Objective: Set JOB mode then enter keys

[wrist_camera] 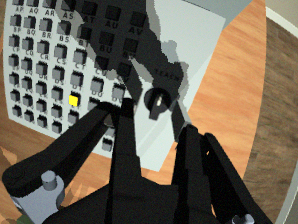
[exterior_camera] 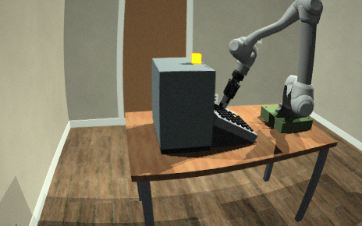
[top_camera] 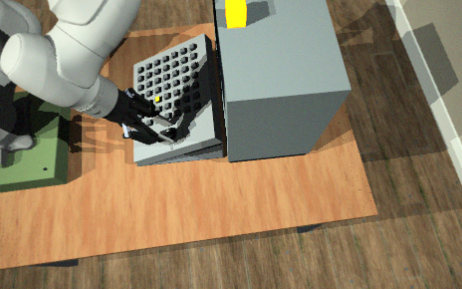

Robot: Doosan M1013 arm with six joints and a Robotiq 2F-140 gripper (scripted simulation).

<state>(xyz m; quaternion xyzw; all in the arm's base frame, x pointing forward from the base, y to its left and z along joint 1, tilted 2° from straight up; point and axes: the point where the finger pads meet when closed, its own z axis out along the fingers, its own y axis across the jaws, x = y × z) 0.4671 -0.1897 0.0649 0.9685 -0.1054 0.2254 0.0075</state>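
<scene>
My hand is 2 cm short of the black selector knob and 2 cm above it. The rest, counted from my hand: grey sloped keypad 10 cm to the left, 7 cm below, 6 cm ahead.
</scene>
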